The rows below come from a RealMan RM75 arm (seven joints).
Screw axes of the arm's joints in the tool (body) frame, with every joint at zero. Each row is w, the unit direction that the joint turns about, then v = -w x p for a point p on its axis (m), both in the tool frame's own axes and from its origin. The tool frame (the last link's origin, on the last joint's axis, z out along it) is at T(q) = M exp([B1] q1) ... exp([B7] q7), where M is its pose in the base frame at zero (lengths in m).
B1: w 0 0 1 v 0.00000 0.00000 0.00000
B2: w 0 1 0 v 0.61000 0.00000 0.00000
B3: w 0 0 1 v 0.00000 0.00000 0.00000
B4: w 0 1 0 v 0.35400 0.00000 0.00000
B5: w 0 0 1 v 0.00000 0.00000 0.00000
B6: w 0 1 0 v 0.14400 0.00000 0.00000
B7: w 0 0 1 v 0.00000 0.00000 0.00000
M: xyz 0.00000 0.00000 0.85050 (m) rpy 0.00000 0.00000 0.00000 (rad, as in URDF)
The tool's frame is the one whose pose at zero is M.
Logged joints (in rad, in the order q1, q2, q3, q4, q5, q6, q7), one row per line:
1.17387, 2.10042, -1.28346, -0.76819, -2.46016, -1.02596, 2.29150
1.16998, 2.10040, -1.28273, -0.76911, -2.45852, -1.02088, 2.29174
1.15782, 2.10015, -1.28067, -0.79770, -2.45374, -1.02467, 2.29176
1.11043, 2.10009, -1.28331, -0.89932, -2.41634, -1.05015, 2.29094
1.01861, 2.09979, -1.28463, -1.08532, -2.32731, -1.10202, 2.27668
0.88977, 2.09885, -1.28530, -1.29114, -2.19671, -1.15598, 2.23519
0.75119, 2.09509, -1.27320, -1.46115, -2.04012, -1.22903, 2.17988
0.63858, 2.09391, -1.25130, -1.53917, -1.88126, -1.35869, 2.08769
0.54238, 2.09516, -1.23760, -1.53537, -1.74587, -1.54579, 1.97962
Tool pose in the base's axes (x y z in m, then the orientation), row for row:
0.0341, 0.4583, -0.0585, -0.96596, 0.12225, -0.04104, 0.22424
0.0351, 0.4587, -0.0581, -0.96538, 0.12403, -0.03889, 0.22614
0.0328, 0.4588, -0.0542, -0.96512, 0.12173, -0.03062, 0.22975
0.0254, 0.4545, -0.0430, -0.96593, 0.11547, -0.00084, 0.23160
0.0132, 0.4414, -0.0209, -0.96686, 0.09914, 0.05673, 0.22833
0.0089, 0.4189, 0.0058, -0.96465, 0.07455, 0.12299, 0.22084
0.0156, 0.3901, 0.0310, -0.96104, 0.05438, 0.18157, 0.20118
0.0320, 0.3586, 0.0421, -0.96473, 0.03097, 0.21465, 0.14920
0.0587, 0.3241, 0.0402, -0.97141, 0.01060, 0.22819, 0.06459
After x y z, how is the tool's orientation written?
As a quaternion, x y z w.
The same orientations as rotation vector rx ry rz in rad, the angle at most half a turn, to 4 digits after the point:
-2.6656, 0.3374, -0.1133
-2.6613, 0.3419, -0.1072
-2.6556, 0.3349, -0.0843
-2.6552, 0.3174, -0.0023
-2.6624, 0.2730, 0.1562
-2.6668, 0.2061, 0.3400
-2.6848, 0.1519, 0.5072
-2.7729, 0.0890, 0.6170
-2.9323, 0.0320, 0.6888

